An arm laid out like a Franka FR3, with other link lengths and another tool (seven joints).
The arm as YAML. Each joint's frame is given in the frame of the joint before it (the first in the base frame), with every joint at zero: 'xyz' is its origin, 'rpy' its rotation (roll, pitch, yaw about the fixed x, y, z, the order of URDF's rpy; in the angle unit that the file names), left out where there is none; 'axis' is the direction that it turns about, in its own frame. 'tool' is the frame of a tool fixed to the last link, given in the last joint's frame.
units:
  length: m
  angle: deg
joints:
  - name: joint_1
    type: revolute
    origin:
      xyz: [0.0, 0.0, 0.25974]
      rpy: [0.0, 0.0, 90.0]
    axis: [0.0, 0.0, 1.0]
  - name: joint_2
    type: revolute
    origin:
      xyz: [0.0, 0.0, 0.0]
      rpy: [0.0, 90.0, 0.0]
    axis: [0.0, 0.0, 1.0]
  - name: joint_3
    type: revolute
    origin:
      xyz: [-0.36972, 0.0, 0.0]
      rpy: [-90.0, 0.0, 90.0]
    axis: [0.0, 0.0, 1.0]
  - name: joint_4
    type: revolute
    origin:
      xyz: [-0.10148, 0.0, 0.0]
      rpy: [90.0, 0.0, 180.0]
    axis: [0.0, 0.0, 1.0]
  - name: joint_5
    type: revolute
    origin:
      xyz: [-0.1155, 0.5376, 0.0]
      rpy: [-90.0, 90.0, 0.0]
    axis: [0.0, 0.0, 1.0]
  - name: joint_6
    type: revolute
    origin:
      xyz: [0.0, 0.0, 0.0]
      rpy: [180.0, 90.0, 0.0]
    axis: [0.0, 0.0, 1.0]
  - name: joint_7
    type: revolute
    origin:
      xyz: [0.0, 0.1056, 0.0]
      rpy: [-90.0, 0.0, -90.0]
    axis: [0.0, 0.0, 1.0]
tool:
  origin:
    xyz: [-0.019, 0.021, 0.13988]
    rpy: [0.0, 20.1, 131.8]
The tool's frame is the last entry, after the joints.
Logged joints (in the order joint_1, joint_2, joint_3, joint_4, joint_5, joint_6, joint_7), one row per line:
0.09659, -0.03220, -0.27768, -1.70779, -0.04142, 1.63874, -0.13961
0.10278, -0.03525, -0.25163, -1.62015, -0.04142, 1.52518, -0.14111
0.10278, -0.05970, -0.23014, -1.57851, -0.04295, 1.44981, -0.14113
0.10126, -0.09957, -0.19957, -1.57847, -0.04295, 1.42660, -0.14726
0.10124, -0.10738, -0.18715, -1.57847, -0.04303, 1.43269, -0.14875
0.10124, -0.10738, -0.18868, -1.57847, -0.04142, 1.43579, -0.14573
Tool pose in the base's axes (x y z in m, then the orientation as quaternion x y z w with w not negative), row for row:
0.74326, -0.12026, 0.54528, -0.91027, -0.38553, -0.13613, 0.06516
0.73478, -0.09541, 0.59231, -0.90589, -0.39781, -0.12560, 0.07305
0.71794, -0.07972, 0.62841, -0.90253, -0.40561, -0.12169, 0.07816
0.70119, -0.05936, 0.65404, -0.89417, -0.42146, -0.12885, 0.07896
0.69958, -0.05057, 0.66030, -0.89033, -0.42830, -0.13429, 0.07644
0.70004, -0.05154, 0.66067, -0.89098, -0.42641, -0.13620, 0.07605
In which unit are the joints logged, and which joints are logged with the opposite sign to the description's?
The joints are logged in radians. Opposite sign: none.
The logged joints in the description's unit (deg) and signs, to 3 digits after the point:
5.534, -1.845, -15.910, -97.849, -2.373, 93.893, -7.999
5.889, -2.020, -14.417, -92.828, -2.373, 87.386, -8.085
5.889, -3.421, -13.186, -90.442, -2.461, 83.068, -8.086
5.802, -5.705, -11.435, -90.440, -2.461, 81.738, -8.437
5.801, -6.152, -10.723, -90.440, -2.465, 82.087, -8.523
5.801, -6.152, -10.811, -90.440, -2.373, 82.265, -8.350

